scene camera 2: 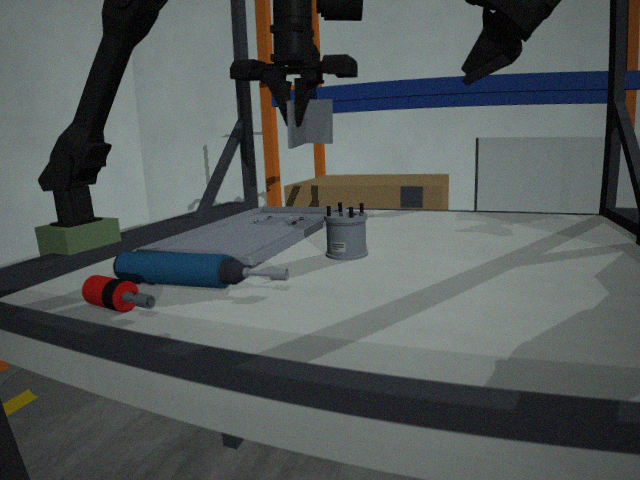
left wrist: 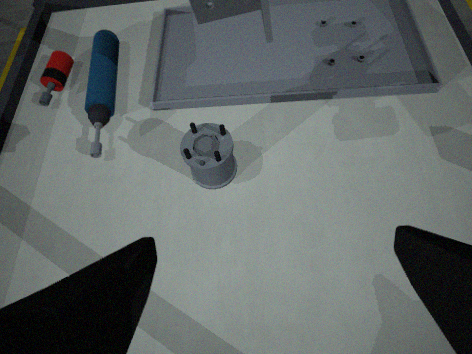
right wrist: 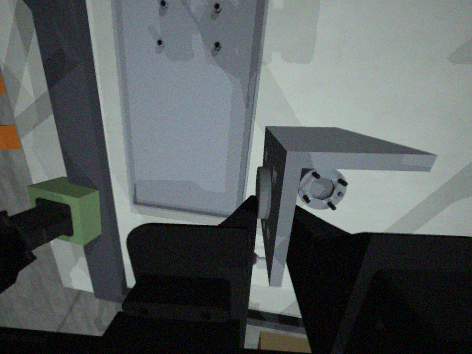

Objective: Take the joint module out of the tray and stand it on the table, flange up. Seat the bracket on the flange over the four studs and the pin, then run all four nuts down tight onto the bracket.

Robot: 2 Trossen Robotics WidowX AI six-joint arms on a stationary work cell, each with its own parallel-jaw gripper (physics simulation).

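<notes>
The grey joint module (scene camera 2: 346, 240) (left wrist: 214, 172) (right wrist: 311, 199) stands upright on the table, flange up, its black studs and small pin pointing up. My right gripper (scene camera 2: 293, 122) (right wrist: 265, 202) is shut on the L-shaped grey bracket (scene camera 2: 319, 124) (left wrist: 227, 11) (right wrist: 320, 140), holding it in the air. In the right wrist view the bracket partly overlaps the module's flange. My left gripper (scene camera 2: 467, 78) (left wrist: 273, 243) is open and empty, high over the table. Several small nuts (scene camera 2: 294, 222) (left wrist: 331, 62) (right wrist: 217, 45) sit in the tray (left wrist: 225, 101) (right wrist: 125, 125).
A blue driver (scene camera 2: 170, 268) (left wrist: 102, 75) with a socket tip lies beside the tray. A shorter red tool (scene camera 2: 93, 291) (left wrist: 61, 59) with a black band lies next to it. A green block (scene camera 2: 93, 240) (right wrist: 89, 215) is at the right arm's base. Dark frame posts stand at the table's edges.
</notes>
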